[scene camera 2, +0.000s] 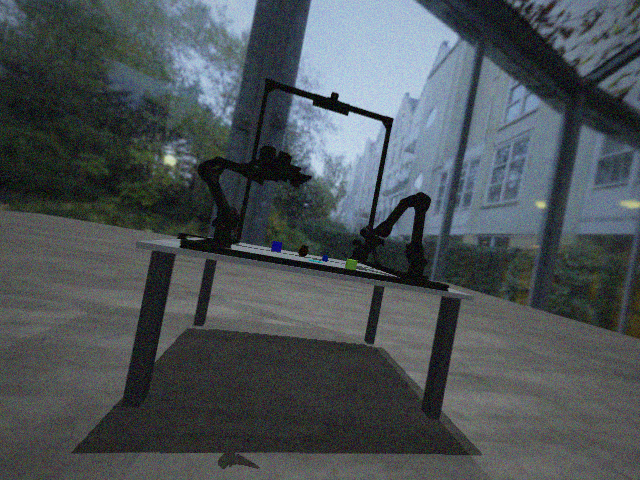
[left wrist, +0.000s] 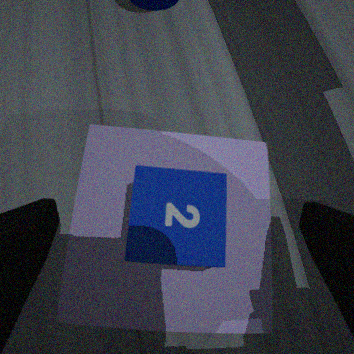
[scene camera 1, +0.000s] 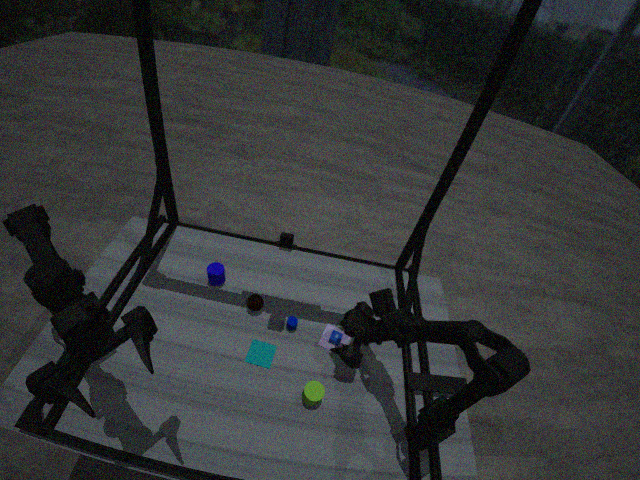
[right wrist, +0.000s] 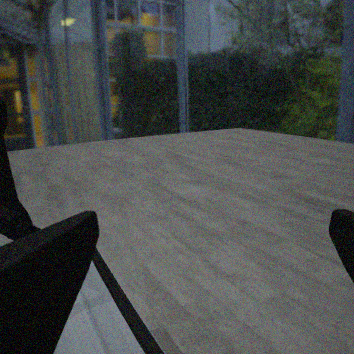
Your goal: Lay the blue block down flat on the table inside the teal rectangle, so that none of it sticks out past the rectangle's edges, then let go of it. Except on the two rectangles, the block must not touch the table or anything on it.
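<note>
The blue block, marked with a 2, lies flat on the lilac rectangle, within its edges. The teal rectangle lies to the left of it in scene camera 1, with nothing on it. My left gripper is open and points down over the block. In the left wrist view its fingers stand on either side of the block, apart from it; their exact height is hard to tell. My right gripper is open and empty, raised high at the left of both scene views.
A small blue cylinder stands between the rectangles, towards the back. A dark red round object and a larger blue cylinder stand farther left. A lime green cylinder stands nearer the front.
</note>
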